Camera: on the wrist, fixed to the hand. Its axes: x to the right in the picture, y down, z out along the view.
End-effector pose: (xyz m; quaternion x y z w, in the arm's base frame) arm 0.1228 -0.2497 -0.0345 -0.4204 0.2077 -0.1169 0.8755
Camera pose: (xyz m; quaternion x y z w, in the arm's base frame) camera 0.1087 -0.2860 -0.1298 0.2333 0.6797 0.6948 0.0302
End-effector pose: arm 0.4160 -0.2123 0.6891 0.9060 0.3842 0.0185 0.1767
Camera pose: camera 0.4561 -0.2010 0.7833 -0.3456 0.8044 -0.4631 0.1379
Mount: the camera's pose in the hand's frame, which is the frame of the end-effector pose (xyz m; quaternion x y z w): 0.0266 0.0519 -0.0849 0.0068 -0.3240 -0.9460 0.0117
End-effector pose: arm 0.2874 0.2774 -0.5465 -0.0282 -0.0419 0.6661 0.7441
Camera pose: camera 0.2475 0.3108 -0.6354 0.2602 -0.2637 -0.6867 0.6255
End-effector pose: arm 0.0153 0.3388 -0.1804 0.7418 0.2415 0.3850 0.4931
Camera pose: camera -0.0389 0.3841 -0.1055 -0.0917 0.5474 -0.7039 0.4432
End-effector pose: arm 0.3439 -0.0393 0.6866 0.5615 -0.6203 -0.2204 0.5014
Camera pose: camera 0.3966 -0.0250 0.7739 -0.5253 -0.3599 0.6546 0.4074
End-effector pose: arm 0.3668 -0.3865 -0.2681 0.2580 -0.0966 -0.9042 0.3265
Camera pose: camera 0.4224 -0.4439 -0.3330 0.1963 -0.1310 0.4024 0.8845
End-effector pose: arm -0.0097 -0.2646 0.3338 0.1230 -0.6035 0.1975 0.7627
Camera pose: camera 0.0461 -0.1781 0.3365 -0.6415 0.1365 0.7549 0.0006
